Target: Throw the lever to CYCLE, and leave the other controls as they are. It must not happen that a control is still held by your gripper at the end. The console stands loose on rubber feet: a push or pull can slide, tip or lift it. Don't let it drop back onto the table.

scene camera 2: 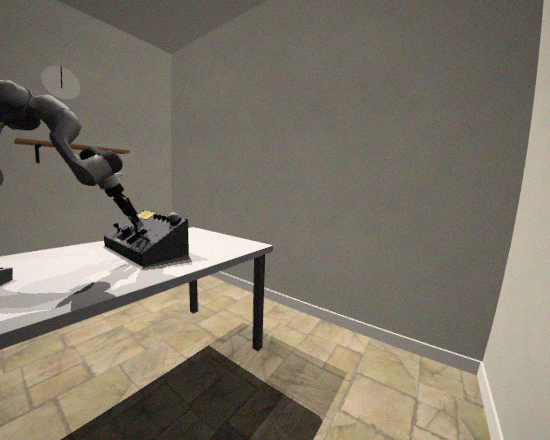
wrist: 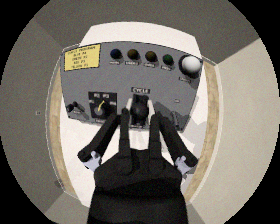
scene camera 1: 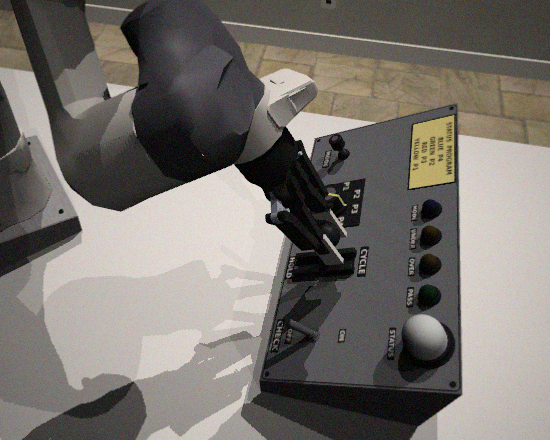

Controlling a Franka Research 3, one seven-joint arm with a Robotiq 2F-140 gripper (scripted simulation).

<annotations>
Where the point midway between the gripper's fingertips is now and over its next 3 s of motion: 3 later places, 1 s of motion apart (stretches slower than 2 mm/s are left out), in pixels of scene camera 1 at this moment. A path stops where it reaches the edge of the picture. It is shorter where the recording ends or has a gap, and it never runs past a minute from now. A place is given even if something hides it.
My gripper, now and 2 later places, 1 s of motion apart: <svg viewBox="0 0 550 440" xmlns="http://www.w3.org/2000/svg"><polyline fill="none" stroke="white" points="336,248 318,229 301,202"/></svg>
</annotations>
